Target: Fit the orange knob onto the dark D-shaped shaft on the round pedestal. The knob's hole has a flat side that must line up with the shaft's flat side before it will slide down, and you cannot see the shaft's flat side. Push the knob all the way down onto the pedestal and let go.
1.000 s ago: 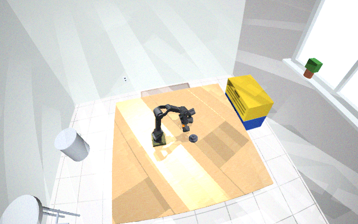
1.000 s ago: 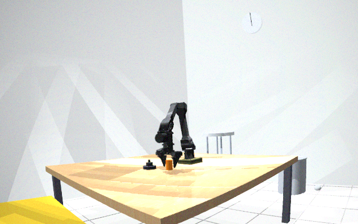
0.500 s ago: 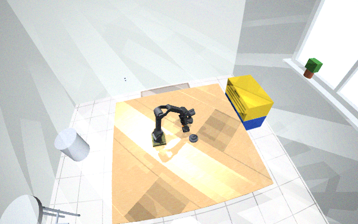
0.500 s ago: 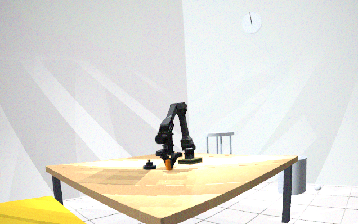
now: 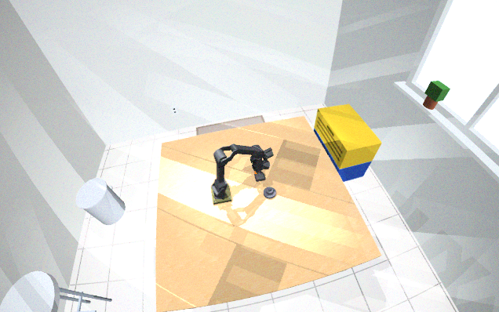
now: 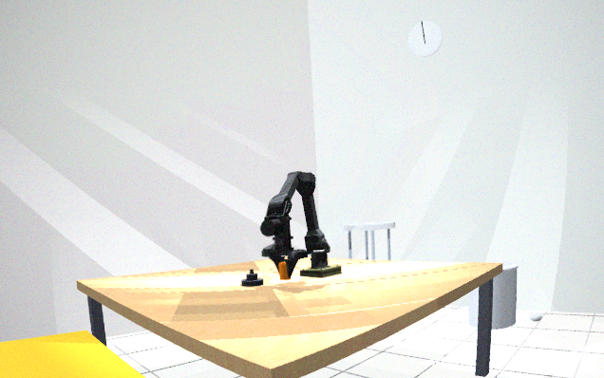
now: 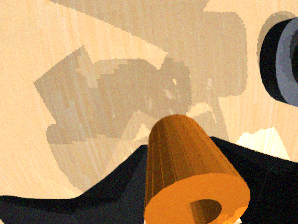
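Now: gripper tip 120 mm to the left of the dark shaft, 70 mm short of it and 10 mm above it. Also, from my gripper tip: orange knob (20 mm above).
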